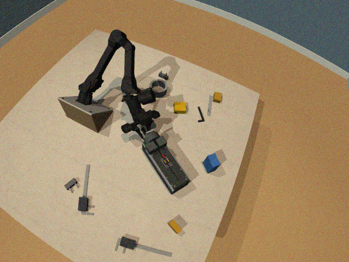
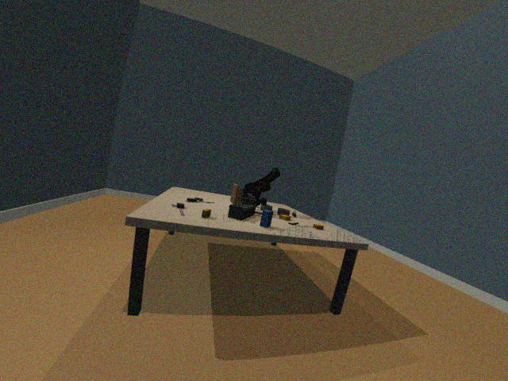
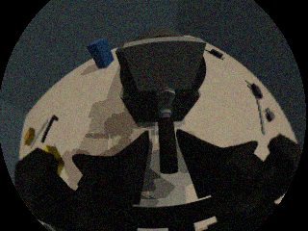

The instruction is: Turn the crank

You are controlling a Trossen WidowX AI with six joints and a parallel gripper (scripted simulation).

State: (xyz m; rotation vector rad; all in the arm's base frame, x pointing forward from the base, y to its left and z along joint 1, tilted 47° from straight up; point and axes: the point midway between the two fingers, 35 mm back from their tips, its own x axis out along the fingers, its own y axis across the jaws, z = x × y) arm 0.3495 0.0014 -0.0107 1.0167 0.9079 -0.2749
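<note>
Now: gripper tip 110 mm short of the red pointer, 80 mm to the left of it and 50 mm below it. Round my gripper tip: yellow block: 90 mm ahead, 250 mm to the left, 20 mm below; black hex key: 210 mm ahead, 240 mm to the left, 30 mm below; crank handle: 10 mm behind, 10 mm to the left, 20 mm above.
</note>
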